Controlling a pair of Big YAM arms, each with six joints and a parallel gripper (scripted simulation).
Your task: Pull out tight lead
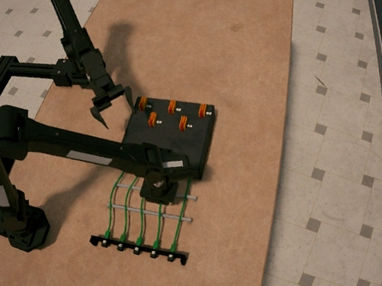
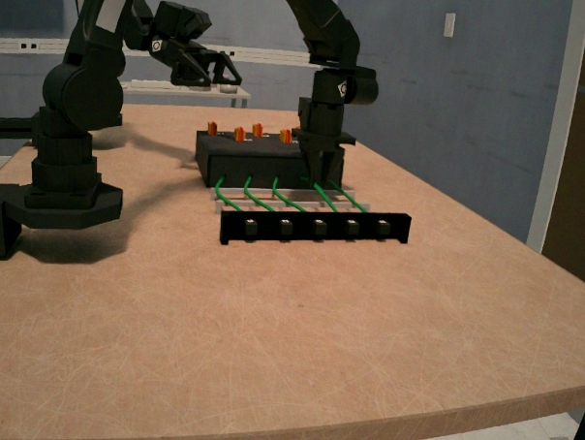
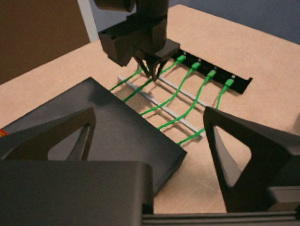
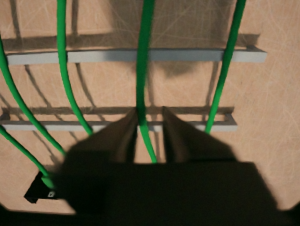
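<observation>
Right now my left hand is 22 cm short of the orange handle, 14 cm above it and 13 cm to the right of it.
</observation>
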